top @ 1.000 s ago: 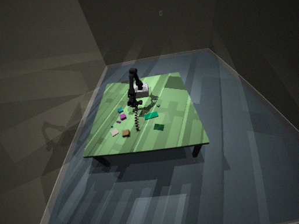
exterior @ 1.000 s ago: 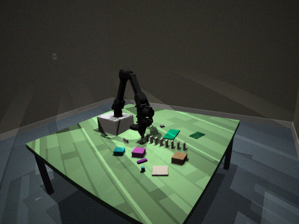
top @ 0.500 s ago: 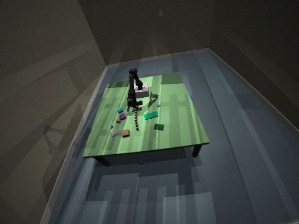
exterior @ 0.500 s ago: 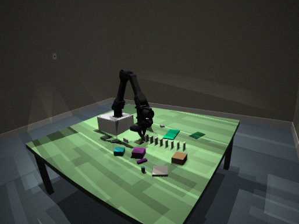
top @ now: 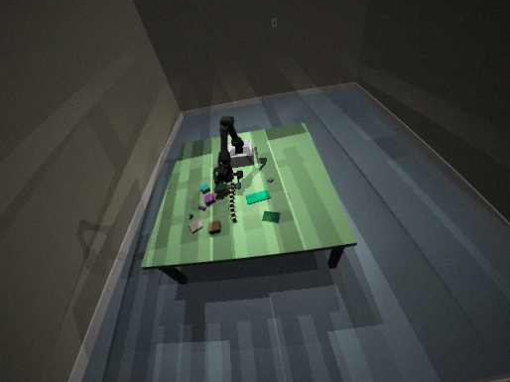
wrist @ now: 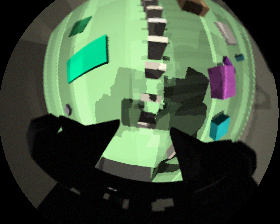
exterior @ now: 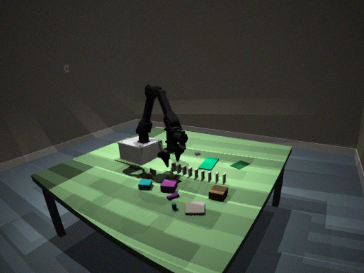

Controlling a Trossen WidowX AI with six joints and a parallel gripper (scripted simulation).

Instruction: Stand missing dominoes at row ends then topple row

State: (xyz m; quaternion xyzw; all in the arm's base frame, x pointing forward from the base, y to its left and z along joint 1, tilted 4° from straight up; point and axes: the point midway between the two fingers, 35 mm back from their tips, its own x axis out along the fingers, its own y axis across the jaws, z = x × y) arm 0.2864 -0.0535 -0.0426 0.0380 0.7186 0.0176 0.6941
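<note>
My gripper tip is 230 mm to the left of the cyan block and 30 mm above it. Round my gripper tip: bright green plate 180 mm to the left, 140 mm ahead, 40 mm below; then grey piece 280 mm to the left, 30 mm below, 10 mm behind; then magenta block 180 mm to the right, 110 mm ahead, 20 mm below.
</note>
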